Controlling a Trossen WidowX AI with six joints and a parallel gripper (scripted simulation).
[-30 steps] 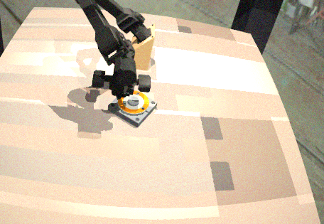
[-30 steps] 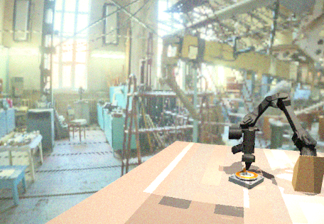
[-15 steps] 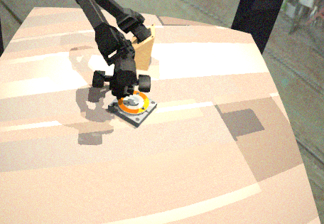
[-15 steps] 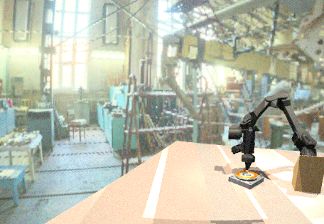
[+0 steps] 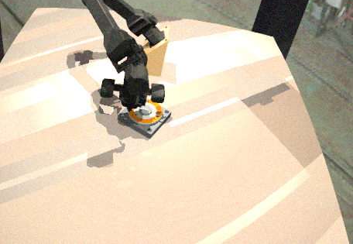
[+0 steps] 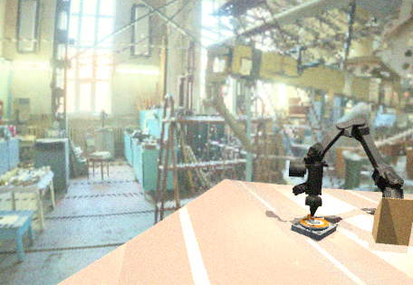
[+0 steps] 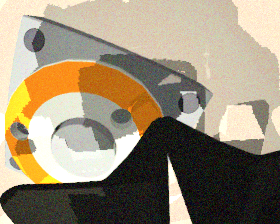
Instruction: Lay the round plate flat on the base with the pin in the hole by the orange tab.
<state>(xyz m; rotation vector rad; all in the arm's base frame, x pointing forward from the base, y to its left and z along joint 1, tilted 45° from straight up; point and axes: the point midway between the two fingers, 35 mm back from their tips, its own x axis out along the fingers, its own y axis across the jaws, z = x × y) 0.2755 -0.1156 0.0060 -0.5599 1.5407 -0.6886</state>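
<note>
Right now my gripper tip is 30 mm to the right of the round plate. From my gripper tip the other things lie so: base: 50 mm to the left, 20 mm below, 10 mm behind.
</note>
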